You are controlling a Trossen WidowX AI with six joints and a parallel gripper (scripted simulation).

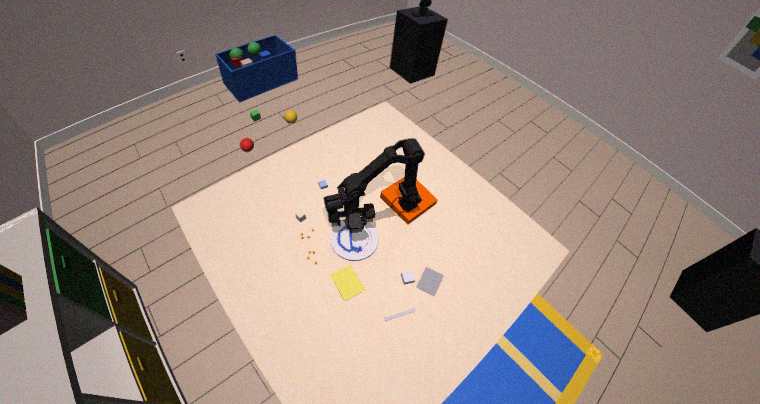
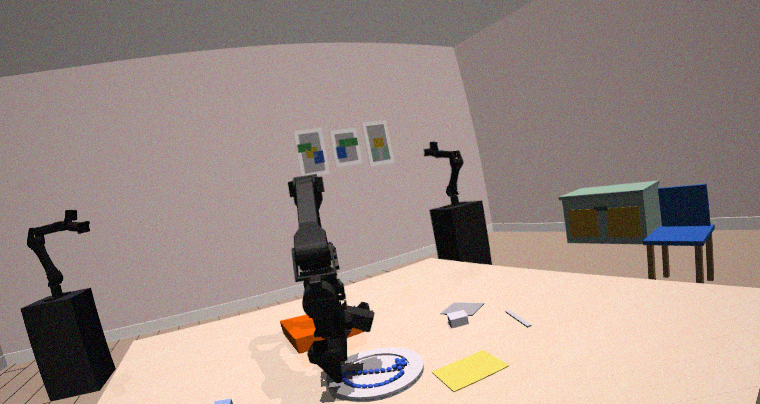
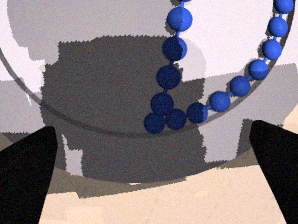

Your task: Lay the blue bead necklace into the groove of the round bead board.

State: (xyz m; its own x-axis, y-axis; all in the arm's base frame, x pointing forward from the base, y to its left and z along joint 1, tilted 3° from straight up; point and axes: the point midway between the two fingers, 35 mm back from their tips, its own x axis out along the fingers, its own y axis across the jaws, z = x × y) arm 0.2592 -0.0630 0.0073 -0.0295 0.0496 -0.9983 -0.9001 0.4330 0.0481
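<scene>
My gripper tip is now 20 mm short of the round bead board, 60 mm to the right of it and 10 mm above it. The rest, counted from my gripper tip: yellow sheet (150 mm ahead, 200 mm to the left, 20 mm below); pale cube (160 mm ahead, 150 mm to the right); blue cube (10 mm behind, 250 mm to the right, 10 mm below).
</scene>
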